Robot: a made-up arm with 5 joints.
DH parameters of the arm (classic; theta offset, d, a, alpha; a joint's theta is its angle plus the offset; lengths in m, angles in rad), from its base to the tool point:
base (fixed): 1.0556 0 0.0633 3.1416
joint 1: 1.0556 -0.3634 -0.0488 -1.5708
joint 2: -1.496 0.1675 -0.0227 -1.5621
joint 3: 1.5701 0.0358 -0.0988 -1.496
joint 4: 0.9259 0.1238 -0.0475 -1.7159
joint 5: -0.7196 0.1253 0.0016 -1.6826
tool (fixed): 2.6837 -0.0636 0 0
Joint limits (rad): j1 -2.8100..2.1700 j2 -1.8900..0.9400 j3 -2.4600..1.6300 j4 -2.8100..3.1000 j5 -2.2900..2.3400
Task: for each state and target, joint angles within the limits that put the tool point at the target. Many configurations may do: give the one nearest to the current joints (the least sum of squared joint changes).
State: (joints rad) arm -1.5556 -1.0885 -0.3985 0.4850 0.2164
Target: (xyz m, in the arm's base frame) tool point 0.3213 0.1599 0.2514
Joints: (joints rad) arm -0.9631 -1.4298 -0.8949 1.0135 0.1125
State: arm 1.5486 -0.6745 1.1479 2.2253 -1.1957
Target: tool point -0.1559 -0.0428 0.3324
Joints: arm 1.6047 -0.9336 0.7569 2.5746 -1.4688
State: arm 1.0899 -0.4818 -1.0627 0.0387 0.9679
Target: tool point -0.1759 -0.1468 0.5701
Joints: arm 1.4551 -0.8710 -0.7417 0.1695 0.9830
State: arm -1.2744 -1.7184 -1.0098 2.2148 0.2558
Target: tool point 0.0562 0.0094 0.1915
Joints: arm -1.4506 -1.8900 -1.2637 2.4071 -0.0899
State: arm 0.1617 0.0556 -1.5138 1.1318 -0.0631
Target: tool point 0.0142 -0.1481 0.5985
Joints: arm 0.8799 -0.0433 -1.0276 1.1992 -0.2504
